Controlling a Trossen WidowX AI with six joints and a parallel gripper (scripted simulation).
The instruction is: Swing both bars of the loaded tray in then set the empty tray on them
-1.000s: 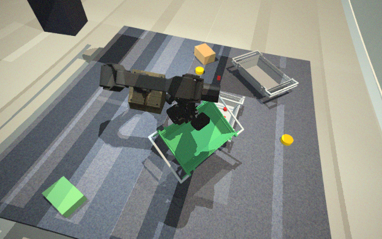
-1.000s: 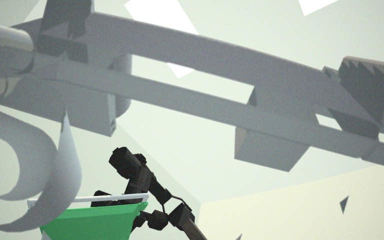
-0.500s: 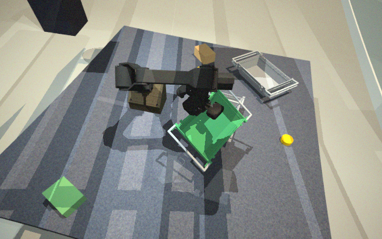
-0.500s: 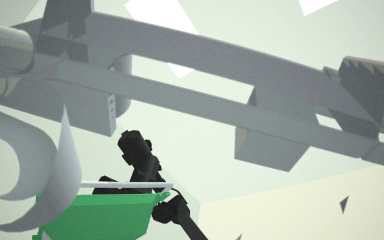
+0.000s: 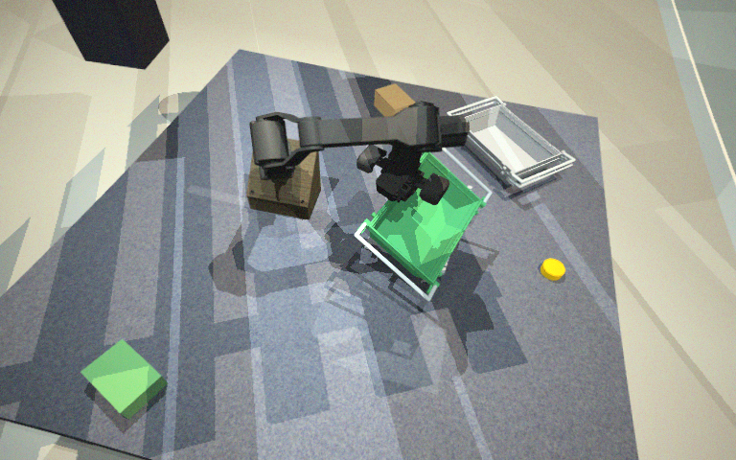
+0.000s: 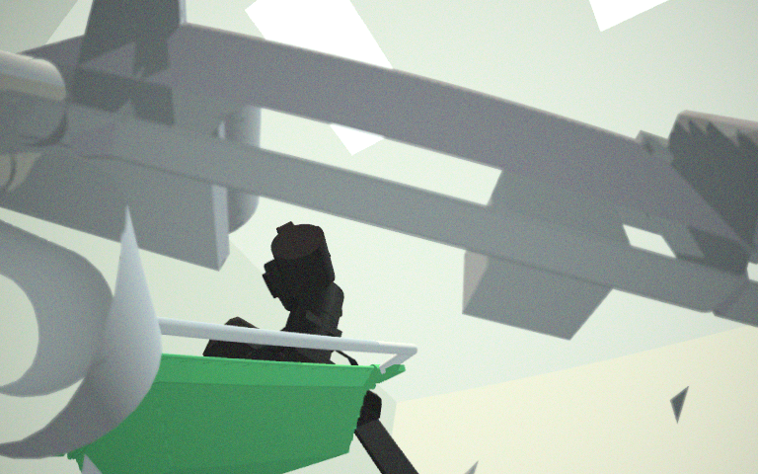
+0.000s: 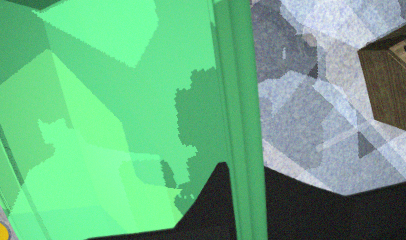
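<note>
The green tray lies 70 mm ahead of my gripper tip and 30 mm to the right of it. Round my gripper tip: orange box 570 mm to the left, 150 mm below, 50 mm behind; red block 380 mm to the left, 170 mm below, 60 mm ahead; green block 470 mm behind, 400 mm to the right, 160 mm below.
</note>
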